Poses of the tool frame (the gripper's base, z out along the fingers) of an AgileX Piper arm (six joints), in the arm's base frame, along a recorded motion.
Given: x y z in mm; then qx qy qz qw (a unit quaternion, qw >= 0).
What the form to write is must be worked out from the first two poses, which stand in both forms.
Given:
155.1 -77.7 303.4 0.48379 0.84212 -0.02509 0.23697
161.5 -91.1 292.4 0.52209 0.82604 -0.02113 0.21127
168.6 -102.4 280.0 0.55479 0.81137 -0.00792 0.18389
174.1 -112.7 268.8 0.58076 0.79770 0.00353 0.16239
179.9 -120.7 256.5 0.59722 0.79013 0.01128 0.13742
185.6 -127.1 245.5 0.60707 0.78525 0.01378 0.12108
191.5 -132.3 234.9 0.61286 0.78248 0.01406 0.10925
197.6 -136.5 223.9 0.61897 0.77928 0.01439 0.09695
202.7 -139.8 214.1 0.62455 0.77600 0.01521 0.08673
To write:
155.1 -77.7 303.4 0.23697 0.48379 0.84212 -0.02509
161.5 -91.1 292.4 0.21127 0.52209 0.82604 -0.02113
168.6 -102.4 280.0 0.18389 0.55479 0.81137 -0.00792
174.1 -112.7 268.8 0.16239 0.58076 0.79770 0.00353
179.9 -120.7 256.5 0.13742 0.59722 0.79013 0.01128
185.6 -127.1 245.5 0.12108 0.60707 0.78525 0.01378
191.5 -132.3 234.9 0.10925 0.61286 0.78248 0.01406
197.6 -136.5 223.9 0.09695 0.61897 0.77928 0.01439
202.7 -139.8 214.1 0.08673 0.62455 0.77600 0.01521

